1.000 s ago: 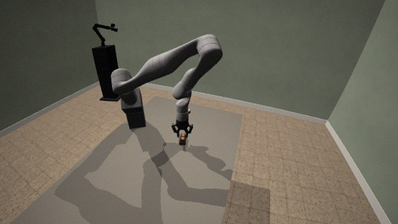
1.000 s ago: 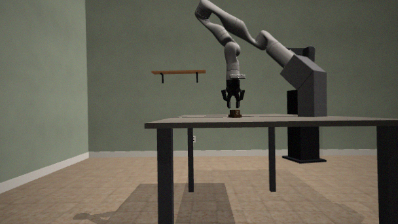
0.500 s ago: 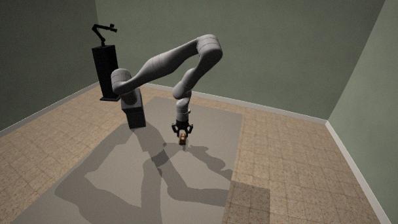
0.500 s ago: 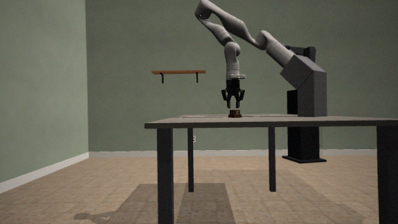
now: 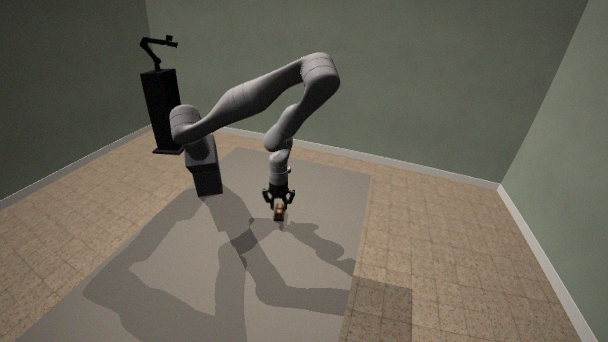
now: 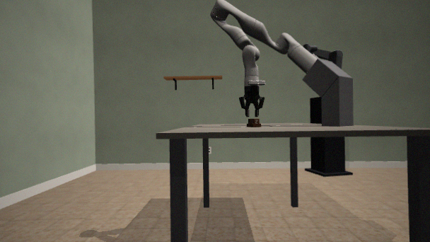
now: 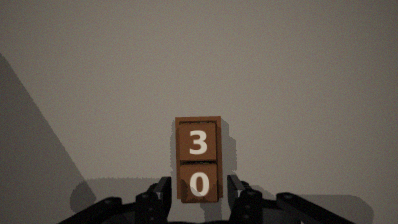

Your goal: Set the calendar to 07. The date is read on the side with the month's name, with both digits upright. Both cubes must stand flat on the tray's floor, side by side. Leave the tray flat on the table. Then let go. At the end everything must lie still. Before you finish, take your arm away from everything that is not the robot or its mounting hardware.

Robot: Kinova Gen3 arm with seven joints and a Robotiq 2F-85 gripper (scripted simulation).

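Right now the calendar tray is 60 mm below my hand and 20 mm to the left of it.
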